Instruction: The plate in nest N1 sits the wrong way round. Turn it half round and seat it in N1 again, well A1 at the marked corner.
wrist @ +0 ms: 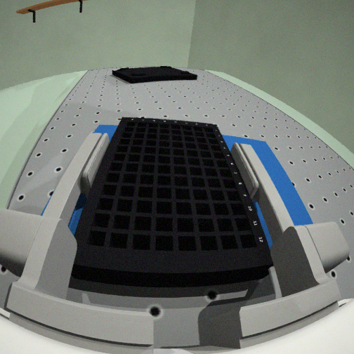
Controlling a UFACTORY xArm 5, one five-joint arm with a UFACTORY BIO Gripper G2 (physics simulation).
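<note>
A black well plate (pixel 167 185) with a grid of square wells fills the middle of the wrist view. Small numbers run down its right long edge, with 10, 11 and 12 at the near end; small marks, too small to read, line its far short edge. My gripper (pixel 170 168) is shut on the plate, one finger pad at each long side. A blue flat piece (pixel 286 182) shows below and on both sides of the plate, set at a slight angle to it. The plate hides its middle. I cannot tell whether it is nest N1, and no marked corner can be made out.
A flat black piece (pixel 155 75) with raised corners lies farther back on the grey perforated table top (pixel 295 165). A brown rail (pixel 50 6) on black brackets is on the green wall at the upper left.
</note>
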